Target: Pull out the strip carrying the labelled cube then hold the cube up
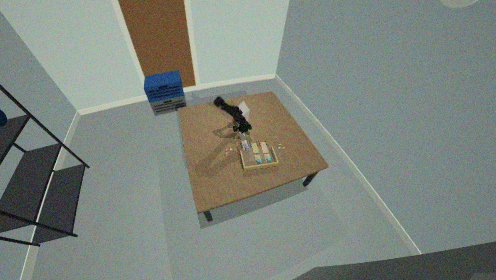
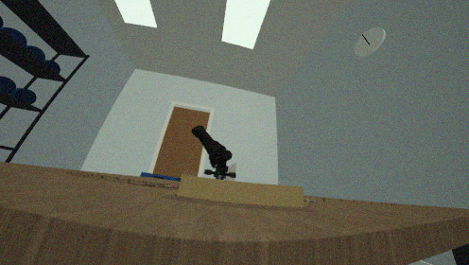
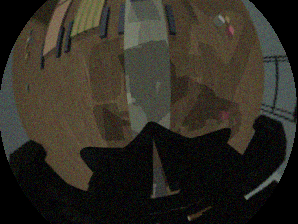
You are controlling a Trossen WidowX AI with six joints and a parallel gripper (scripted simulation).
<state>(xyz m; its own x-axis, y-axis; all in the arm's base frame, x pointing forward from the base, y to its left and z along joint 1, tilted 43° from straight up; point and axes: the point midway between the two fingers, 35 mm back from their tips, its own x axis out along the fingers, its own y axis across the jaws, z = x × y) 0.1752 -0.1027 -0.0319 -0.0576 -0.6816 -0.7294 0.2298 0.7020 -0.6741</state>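
The purple labelled cube is 20 cm ahead of my gripper tip, 4 cm to the right of it and 1 cm above it.
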